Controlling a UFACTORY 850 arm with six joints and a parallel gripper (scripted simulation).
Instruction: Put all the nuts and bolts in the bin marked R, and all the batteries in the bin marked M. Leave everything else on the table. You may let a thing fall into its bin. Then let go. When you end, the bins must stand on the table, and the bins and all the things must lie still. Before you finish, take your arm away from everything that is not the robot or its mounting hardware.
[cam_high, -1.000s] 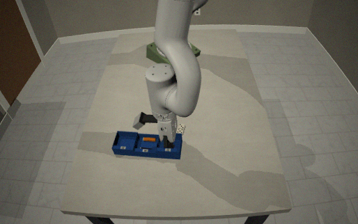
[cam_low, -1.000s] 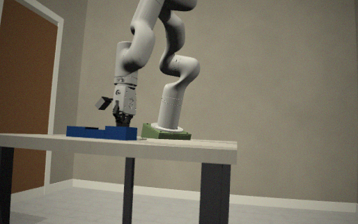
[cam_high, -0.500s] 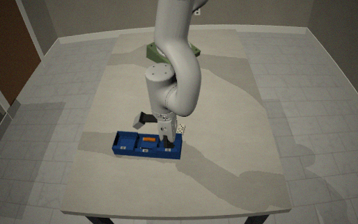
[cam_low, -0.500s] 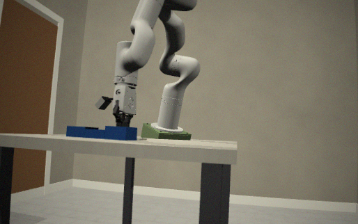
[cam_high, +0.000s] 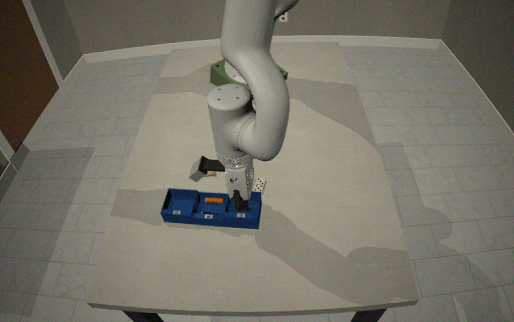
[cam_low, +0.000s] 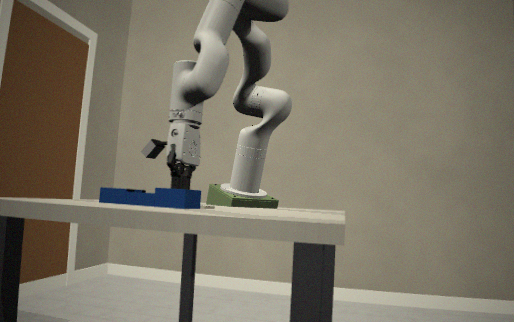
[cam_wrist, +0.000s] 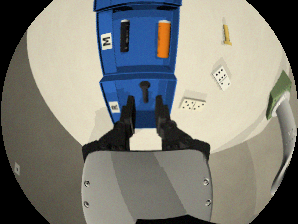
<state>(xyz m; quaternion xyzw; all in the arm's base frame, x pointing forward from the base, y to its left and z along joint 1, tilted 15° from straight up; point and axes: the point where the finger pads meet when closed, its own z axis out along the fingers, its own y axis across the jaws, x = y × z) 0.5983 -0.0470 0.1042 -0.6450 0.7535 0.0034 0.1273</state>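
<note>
Right now the black bolt is 10 mm to the right of my hand and 40 mm below it. Also, from my hand: orange battery 30 mm behind, 80 mm to the right, 40 mm below; blue bin 80 mm to the right, 30 mm below; black cylinder 10 mm ahead, 90 mm to the right, 40 mm below.
</note>
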